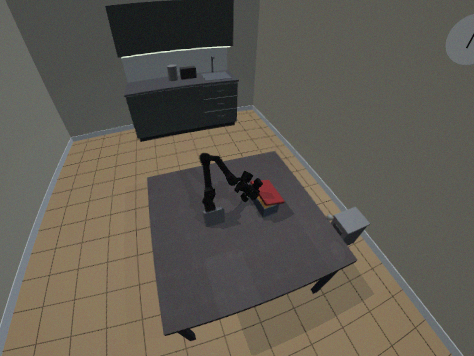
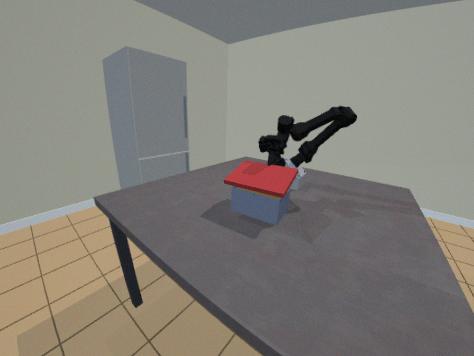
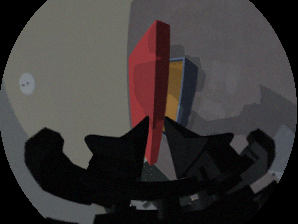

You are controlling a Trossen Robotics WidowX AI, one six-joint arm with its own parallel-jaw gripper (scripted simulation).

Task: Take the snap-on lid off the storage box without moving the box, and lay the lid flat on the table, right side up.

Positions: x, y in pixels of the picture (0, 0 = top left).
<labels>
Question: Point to a lid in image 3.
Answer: At 149, 62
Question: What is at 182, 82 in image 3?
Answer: A blue-grey storage box.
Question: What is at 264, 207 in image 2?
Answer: A blue-grey storage box.
</labels>
